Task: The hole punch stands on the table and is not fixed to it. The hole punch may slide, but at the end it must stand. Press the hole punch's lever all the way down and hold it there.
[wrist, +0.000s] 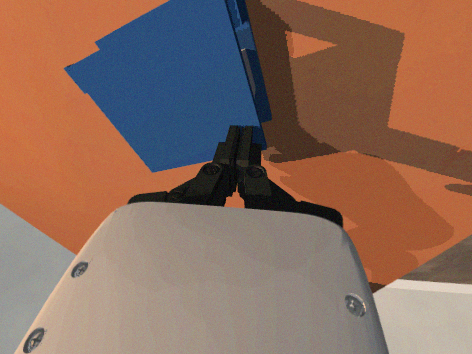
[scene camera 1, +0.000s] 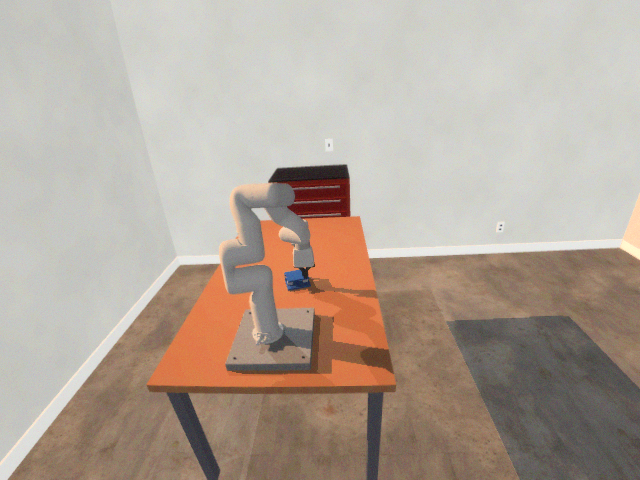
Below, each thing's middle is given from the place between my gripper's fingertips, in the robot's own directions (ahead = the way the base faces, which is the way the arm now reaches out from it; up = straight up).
Labels:
Now: the blue lever (wrist: 172, 88) 50 mm to the left of my hand, 20 mm below it and 20 mm ahead of it.

